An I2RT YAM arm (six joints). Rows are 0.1 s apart.
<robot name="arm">
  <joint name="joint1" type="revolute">
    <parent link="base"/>
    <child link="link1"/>
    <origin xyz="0 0 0.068" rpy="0 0 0"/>
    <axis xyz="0 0 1"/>
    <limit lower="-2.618" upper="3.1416"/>
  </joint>
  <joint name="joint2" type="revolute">
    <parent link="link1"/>
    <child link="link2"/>
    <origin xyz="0.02 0.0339 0.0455" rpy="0 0 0"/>
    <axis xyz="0 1 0"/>
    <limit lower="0" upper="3.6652"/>
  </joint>
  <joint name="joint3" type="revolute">
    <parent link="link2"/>
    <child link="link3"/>
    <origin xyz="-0.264 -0.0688 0" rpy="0 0 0"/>
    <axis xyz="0 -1 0"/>
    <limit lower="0" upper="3.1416"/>
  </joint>
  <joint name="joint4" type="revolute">
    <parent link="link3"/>
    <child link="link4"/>
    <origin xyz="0.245 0.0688 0.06" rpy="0 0 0"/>
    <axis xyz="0 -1 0"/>
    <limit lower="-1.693" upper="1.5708"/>
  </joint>
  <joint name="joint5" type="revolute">
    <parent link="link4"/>
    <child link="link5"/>
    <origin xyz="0.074 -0.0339 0.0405" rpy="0 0 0"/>
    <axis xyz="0 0 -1"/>
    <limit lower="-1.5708" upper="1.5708"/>
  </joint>
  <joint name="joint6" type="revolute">
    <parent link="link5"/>
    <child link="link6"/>
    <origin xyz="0.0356 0 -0.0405" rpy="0 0 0"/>
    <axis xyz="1 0 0"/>
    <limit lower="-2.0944" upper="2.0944"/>
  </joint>
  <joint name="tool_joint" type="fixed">
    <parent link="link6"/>
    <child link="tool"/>
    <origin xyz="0 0 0" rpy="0 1.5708 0"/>
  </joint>
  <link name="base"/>
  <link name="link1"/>
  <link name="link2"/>
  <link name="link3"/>
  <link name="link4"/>
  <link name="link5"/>
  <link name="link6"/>
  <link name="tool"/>
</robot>
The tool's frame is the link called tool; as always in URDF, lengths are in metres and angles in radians.
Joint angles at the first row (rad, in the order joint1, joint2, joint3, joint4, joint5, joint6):
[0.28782 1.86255 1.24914 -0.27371 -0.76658 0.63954]
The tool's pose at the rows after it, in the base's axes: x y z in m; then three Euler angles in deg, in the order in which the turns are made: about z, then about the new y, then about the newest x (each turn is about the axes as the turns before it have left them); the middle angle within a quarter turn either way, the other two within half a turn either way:
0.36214, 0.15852, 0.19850, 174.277, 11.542, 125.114
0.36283, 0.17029, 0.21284, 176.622, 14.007, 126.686
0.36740, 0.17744, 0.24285, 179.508, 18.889, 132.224
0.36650, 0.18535, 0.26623, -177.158, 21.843, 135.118
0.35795, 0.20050, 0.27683, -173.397, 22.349, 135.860
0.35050, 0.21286, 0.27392, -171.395, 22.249, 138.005
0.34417, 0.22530, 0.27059, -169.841, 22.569, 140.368
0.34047, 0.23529, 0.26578, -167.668, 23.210, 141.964
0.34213, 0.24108, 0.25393, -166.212, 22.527, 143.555
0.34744, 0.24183, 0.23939, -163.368, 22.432, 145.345
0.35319, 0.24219, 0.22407, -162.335, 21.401, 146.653
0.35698, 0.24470, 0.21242, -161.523, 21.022, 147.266
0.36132, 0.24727, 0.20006, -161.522, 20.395, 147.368
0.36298, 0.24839, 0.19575, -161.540, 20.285, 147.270
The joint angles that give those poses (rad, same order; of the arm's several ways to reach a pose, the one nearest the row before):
[0.35077 1.86255 1.25564 -0.27945 -0.75627 0.62695]
[0.37976 1.86254 1.31855 -0.34389 -0.72690 0.58423]
[0.39807 1.86253 1.45360 -0.50261 -0.63612 0.48390]
[0.41943 1.86257 1.55167 -0.60903 -0.59758 0.41790]
[0.46178 1.86257 1.59668 -0.66587 -0.59721 0.38967]
[0.49954 1.86601 1.59594 -0.67847 -0.56135 0.38358]
[0.53693 1.87247 1.59590 -0.68036 -0.51556 0.38281]
[0.56401 1.88467 1.59589 -0.67541 -0.49266 0.36451]
[0.57468 1.91445 1.59590 -0.67309 -0.47819 0.34810]
[0.56935 1.95066 1.59587 -0.67348 -0.47819 0.29087]
[0.56324 1.98882 1.59592 -0.66932 -0.47246 0.26683]
[0.56364 2.01895 1.59587 -0.65440 -0.47016 0.25274]
[0.56325 2.05138 1.59592 -0.63270 -0.47093 0.25349]
[0.56325 2.06319 1.59626 -0.62236 -0.47285 0.25425]

